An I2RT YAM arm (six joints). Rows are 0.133 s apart.
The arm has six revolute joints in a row. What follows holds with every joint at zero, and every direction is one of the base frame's. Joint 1 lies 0.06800 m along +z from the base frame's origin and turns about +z. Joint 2 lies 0.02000 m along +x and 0.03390 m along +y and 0.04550 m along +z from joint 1 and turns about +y. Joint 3 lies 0.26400 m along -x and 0.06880 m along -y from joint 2 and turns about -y. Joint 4 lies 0.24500 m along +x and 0.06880 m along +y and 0.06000 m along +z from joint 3 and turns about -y. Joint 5 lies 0.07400 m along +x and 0.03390 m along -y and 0.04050 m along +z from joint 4 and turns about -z. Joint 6 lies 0.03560 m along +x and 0.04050 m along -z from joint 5 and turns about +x. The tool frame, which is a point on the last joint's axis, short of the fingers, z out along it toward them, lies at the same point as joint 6; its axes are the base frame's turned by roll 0.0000, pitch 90.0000 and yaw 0.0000 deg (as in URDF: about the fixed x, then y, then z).
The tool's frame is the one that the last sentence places.
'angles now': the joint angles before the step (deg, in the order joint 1, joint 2, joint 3, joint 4, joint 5, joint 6). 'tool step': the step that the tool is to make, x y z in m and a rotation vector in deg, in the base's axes. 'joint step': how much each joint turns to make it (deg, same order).
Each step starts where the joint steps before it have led.
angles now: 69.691, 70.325, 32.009, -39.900, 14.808, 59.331
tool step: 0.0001, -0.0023, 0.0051, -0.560, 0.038, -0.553
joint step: -0.241, -0.901, 0.768, -2.279, 0.219, 0.283
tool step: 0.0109, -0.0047, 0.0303, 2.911, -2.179, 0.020
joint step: -3.762, -4.786, 4.058, -4.276, -0.001, -4.024
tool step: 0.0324, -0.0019, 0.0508, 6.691, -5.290, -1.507
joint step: -9.158, -2.480, 8.814, -0.912, -1.421, -7.868
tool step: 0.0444, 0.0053, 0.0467, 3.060, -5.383, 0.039
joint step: -8.955, 4.876, 11.703, 0.886, -2.445, -9.174
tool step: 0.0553, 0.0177, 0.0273, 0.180, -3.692, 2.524
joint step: -6.286, 10.632, 12.460, 2.390, -3.186, -8.693
